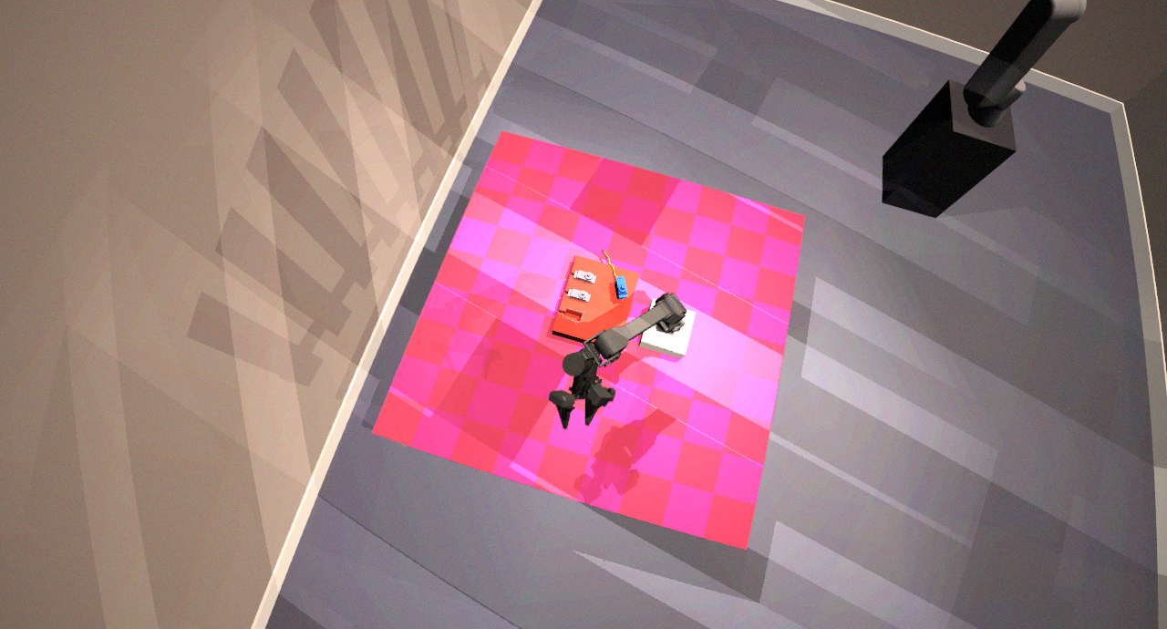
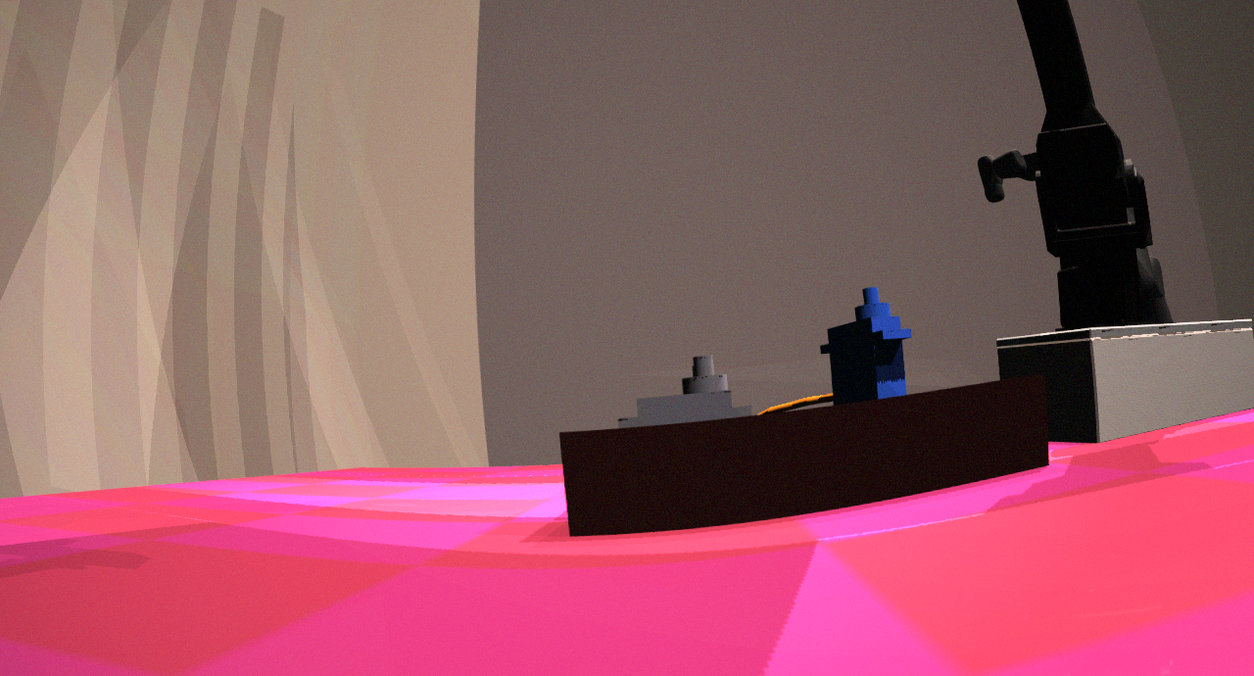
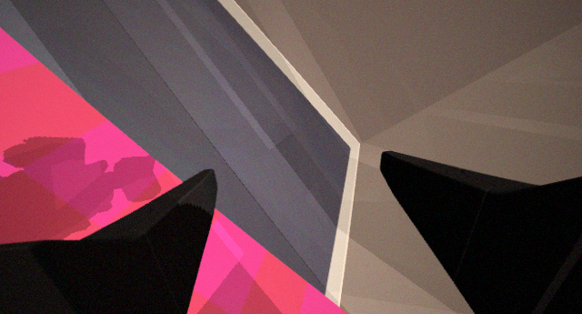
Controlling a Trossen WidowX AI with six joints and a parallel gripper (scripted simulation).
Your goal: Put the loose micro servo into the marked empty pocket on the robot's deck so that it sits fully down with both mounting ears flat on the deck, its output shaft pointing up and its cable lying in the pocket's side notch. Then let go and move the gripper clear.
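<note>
Right now my gripper tip is 50 cm to the left of the red deck and 37 cm above it.
</note>
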